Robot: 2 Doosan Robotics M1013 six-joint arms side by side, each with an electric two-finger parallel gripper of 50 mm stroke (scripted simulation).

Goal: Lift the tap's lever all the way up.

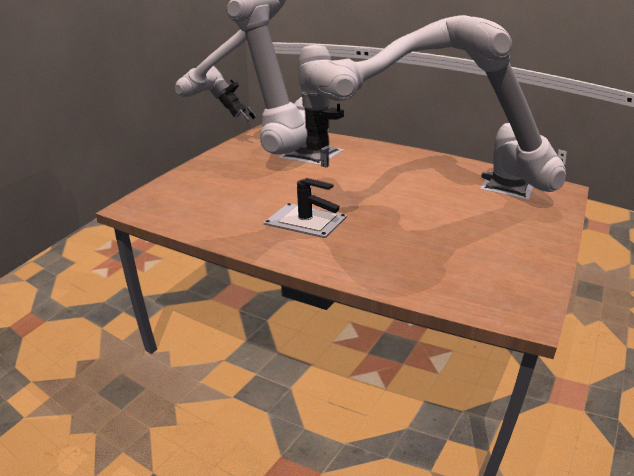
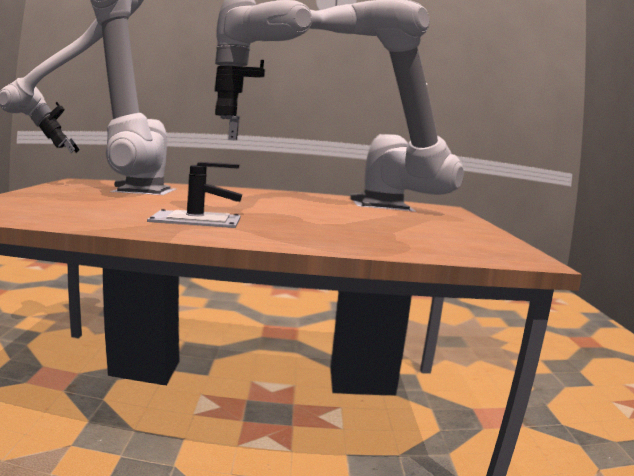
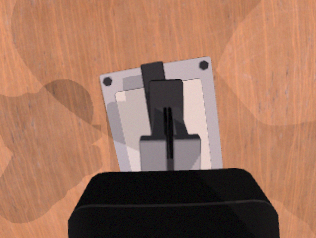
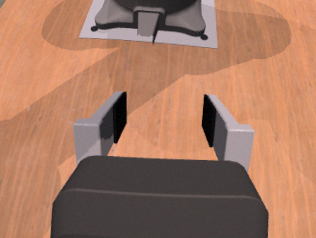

In view: the left gripper (image 2: pixel 232 140), the right gripper (image 4: pixel 164 108) and a black tap (image 1: pixel 303 215).
The left gripper also shows in image 1 (image 1: pixel 325 166) and in image 3 (image 3: pixel 167 123).
